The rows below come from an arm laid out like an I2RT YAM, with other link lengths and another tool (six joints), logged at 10 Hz.
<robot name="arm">
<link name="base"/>
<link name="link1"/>
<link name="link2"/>
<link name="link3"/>
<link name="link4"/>
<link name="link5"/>
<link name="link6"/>
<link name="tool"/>
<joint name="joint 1" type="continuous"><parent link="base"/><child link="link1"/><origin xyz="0 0 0.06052"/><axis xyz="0 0 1"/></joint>
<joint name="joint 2" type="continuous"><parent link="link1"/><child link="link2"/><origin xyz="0.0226 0.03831 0.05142"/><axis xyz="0 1 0"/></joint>
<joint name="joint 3" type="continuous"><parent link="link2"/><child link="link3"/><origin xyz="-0.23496 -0.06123 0"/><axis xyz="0 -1 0"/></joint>
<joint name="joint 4" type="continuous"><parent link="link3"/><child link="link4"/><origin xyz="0.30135 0.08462 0.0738"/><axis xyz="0 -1 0"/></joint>
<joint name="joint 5" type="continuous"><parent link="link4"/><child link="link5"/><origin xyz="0.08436 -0.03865 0.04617"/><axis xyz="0 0 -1"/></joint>
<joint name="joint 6" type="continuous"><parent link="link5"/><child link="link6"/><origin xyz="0.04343 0 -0.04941"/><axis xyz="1 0 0"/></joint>
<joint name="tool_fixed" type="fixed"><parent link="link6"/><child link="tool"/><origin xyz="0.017 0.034 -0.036" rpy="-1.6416 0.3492 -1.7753"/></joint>
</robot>
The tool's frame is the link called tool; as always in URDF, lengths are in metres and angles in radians. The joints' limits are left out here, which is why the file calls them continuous.
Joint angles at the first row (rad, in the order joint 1, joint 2, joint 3, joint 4, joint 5, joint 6):
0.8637, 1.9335, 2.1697, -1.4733, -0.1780, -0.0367
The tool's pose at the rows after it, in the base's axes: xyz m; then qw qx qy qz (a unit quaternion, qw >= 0):
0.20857, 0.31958, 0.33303, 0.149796, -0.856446, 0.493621, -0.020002
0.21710, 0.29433, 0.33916, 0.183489, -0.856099, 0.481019, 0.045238
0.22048, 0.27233, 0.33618, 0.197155, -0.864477, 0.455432, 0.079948
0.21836, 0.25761, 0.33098, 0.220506, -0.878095, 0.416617, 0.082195
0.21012, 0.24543, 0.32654, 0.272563, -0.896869, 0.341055, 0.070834
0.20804, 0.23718, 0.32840, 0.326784, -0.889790, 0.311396, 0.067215
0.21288, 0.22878, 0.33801, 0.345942, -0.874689, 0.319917, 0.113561
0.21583, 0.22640, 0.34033, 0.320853, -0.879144, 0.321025, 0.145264
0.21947, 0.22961, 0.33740, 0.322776, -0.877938, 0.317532, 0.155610
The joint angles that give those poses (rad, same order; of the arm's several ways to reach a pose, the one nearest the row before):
0.8158, 1.8534, 2.0735, -1.4321, -0.2132, -0.0539
0.7342, 1.7816, 1.9863, -1.4052, -0.3876, -0.1227
0.6779, 1.7339, 1.9127, -1.4124, -0.4912, -0.2214
0.6537, 1.6768, 1.8338, -1.3879, -0.5365, -0.3259
0.6499, 1.5885, 1.7324, -1.3233, -0.5936, -0.4758
0.6289, 1.5118, 1.6562, -1.2401, -0.6619, -0.5182
0.5828, 1.5250, 1.6853, -1.2774, -0.7765, -0.5150
0.5722, 1.5902, 1.7579, -1.3893, -0.8068, -0.5572
0.5729, 1.6115, 1.7665, -1.3871, -0.8275, -0.5631

